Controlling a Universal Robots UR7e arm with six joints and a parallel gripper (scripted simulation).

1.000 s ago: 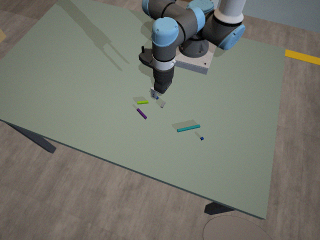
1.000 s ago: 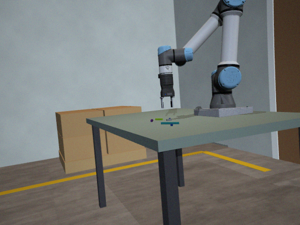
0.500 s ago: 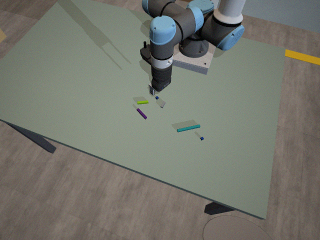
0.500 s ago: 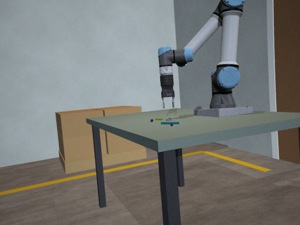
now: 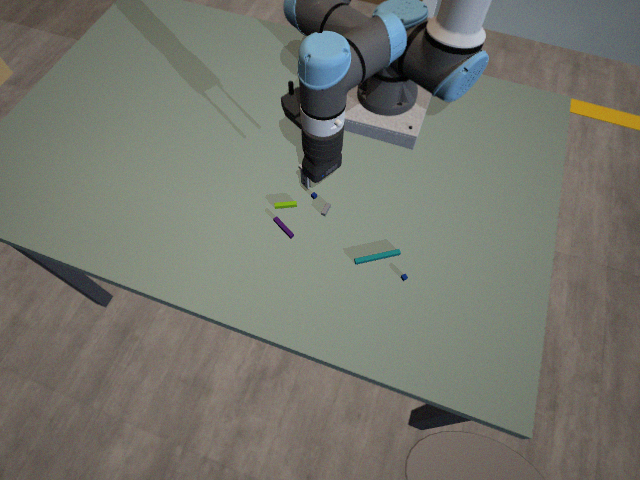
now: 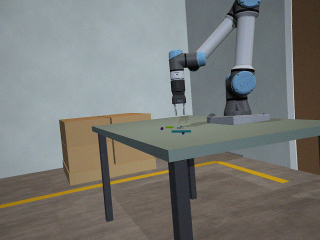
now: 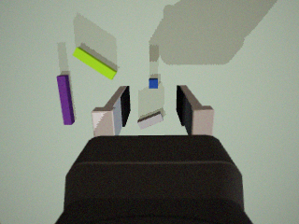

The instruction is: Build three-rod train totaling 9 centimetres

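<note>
Right now my hand is 80 mm above the grey rod, 40 mm to the right of it and 20 mm short of it. Also, from my hand: lime rod 80 mm below, 50 mm to the right, 50 mm ahead; then purple rod 100 mm ahead, 80 mm below, 30 mm to the right; then turquoise rod 190 mm to the left, 80 mm below, 80 mm ahead.
</note>
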